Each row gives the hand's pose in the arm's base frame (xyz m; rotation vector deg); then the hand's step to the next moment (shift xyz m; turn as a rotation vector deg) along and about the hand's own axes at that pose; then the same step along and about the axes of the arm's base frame.
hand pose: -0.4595 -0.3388 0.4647 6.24 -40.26 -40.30
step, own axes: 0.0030 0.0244 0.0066 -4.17 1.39 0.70
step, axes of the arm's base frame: 0.0111 0.0177 0.0145 -1.94 3.78 -1.34
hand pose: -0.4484 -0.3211 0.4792 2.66 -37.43 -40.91
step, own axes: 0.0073 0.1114 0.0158 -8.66 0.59 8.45
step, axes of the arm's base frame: 0.0612 0.0833 0.0450 -9.39 7.32 2.25
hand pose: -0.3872 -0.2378 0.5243 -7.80 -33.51 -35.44
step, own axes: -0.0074 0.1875 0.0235 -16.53 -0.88 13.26
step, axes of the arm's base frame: 0.0931 0.1627 0.0248 -17.72 11.52 1.80
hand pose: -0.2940 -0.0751 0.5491 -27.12 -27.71 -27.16
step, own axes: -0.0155 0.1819 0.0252 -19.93 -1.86 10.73
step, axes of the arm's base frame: 0.0761 0.1616 -0.0455 -20.08 10.47 -1.70
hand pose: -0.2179 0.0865 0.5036 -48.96 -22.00 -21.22
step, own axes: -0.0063 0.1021 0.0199 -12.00 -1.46 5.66
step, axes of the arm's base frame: 0.0381 0.0780 -0.0576 -12.11 5.47 -1.28
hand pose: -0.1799 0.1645 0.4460 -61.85 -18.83 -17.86
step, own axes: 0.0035 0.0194 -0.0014 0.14 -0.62 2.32
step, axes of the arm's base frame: 0.0112 0.0069 -0.0148 -0.37 1.79 1.56
